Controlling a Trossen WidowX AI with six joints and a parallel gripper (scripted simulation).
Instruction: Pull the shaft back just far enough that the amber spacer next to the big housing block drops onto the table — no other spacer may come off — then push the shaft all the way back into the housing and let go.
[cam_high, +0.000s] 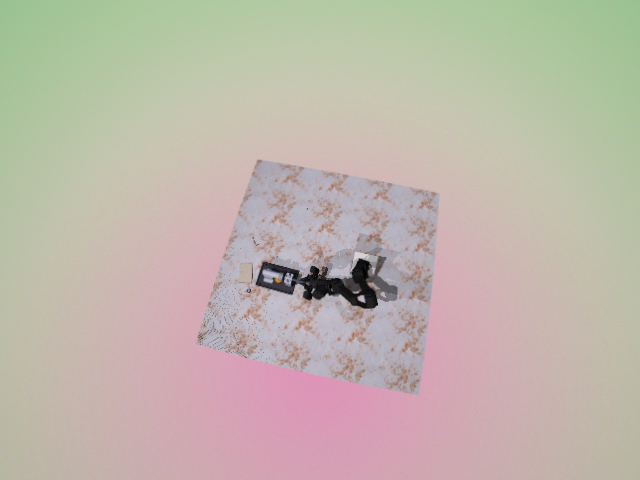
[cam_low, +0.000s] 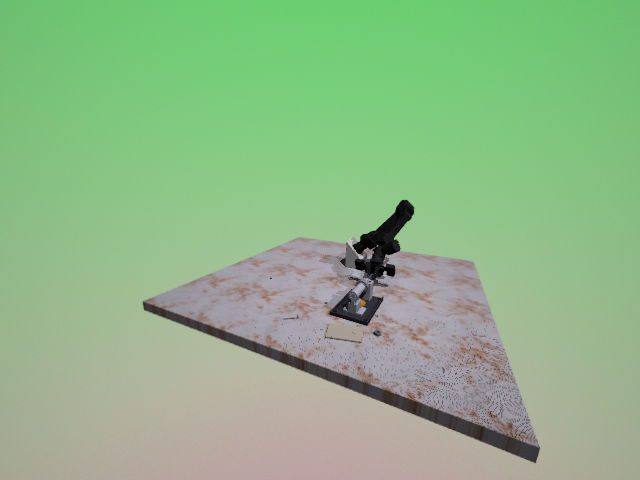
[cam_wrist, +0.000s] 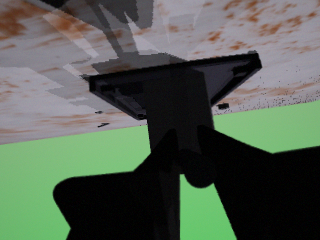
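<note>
Right now my gripper tip is 13 cm short of the amber spacer, 1 cm to the right of it and 5 cm above it. Also, from my gripper tip: thin dark pin 35 cm ahead, 16 cm to the right, 6 cm below; then dark ring 28 cm ahead, 14 cm to the left, 6 cm below; then beige card 34 cm ahead, 4 cm to the left, 6 cm below.
</note>
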